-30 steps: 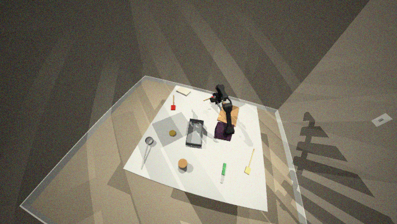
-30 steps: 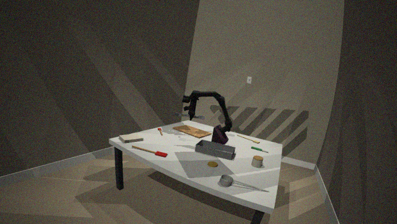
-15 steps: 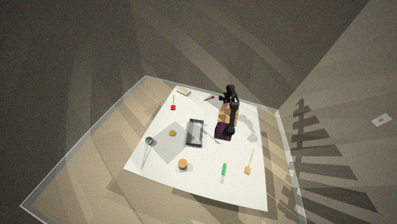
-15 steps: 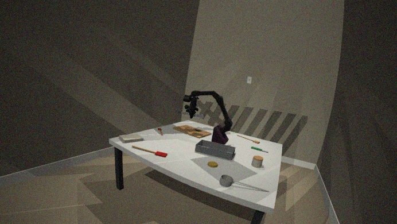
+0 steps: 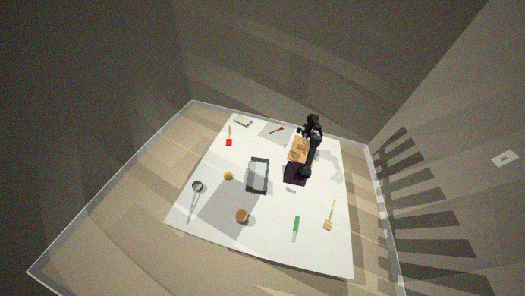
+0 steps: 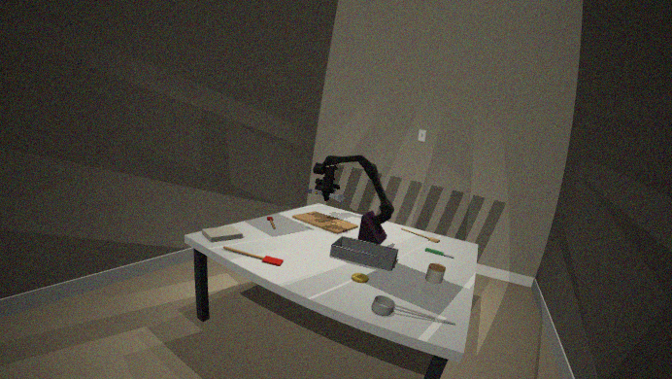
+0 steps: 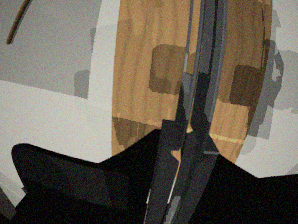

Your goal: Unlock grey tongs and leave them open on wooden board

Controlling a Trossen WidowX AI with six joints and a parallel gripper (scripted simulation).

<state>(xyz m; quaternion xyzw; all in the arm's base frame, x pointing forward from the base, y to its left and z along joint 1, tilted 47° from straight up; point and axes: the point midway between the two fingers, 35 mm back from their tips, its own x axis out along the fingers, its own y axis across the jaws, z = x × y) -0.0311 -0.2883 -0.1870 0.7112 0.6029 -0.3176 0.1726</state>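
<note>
Now: the wooden board 140 mm below my gripper tip and 40 mm behind it. Round my gripper tip: grey block: 630 mm ahead, 290 mm to the right, 140 mm below; red-tipped stick: 250 mm to the right, 230 mm ahead, 150 mm below; roasting tin: 370 mm to the left, 370 mm ahead, 120 mm below.
</note>
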